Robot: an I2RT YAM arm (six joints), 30 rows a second.
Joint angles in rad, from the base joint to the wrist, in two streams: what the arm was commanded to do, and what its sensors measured. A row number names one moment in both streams.
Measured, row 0:
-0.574 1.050 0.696 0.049 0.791 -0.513
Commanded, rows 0 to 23:
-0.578 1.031 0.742 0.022 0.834 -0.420
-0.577 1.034 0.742 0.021 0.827 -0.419
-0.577 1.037 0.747 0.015 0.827 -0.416
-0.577 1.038 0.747 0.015 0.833 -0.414
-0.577 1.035 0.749 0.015 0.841 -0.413
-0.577 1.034 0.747 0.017 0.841 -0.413
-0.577 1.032 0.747 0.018 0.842 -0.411
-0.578 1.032 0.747 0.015 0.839 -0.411
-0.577 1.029 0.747 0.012 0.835 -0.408
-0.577 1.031 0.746 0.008 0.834 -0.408
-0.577 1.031 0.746 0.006 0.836 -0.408
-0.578 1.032 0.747 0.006 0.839 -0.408
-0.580 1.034 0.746 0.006 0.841 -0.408
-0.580 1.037 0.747 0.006 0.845 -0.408
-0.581 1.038 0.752 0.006 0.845 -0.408
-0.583 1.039 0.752 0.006 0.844 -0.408
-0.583 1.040 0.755 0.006 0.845 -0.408
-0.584 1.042 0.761 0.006 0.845 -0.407
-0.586 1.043 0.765 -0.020 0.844 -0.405
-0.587 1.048 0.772 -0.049 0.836 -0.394
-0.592 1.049 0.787 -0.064 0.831 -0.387
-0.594 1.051 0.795 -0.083 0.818 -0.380
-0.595 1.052 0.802 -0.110 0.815 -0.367
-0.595 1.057 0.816 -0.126 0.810 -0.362
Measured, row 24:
-0.584 1.050 0.740 -0.064 0.812 -0.437
